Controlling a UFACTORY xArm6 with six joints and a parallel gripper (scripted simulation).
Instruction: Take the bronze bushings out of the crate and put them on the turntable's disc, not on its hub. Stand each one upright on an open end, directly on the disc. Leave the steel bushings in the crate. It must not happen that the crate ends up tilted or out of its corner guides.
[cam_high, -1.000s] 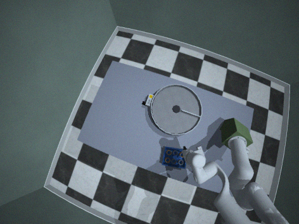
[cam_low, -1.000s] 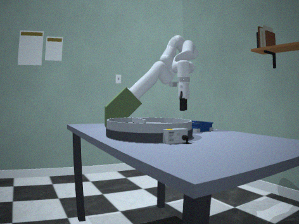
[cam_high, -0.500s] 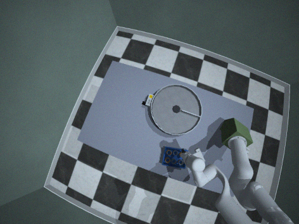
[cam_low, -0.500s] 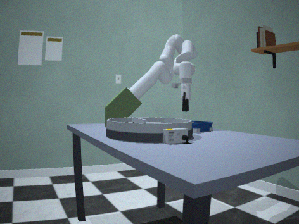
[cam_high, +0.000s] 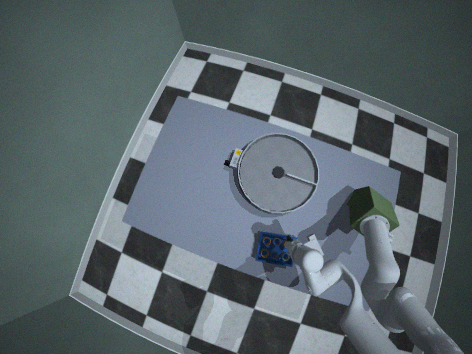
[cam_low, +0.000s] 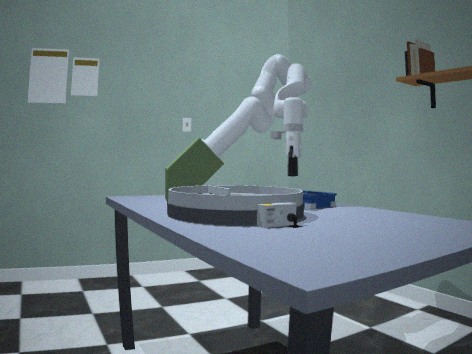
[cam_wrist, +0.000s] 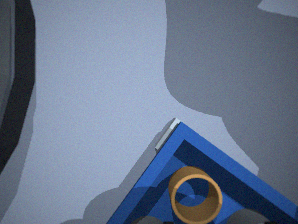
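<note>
Right now my hand is 40 mm short of the blue crate, 40 mm to the right of it and 110 mm above it. The rest, counted from my hand: round turntable disc (210 mm ahead, 310 mm to the right, 80 mm below); turntable (230 mm ahead, 310 mm to the right, 90 mm below).
</note>
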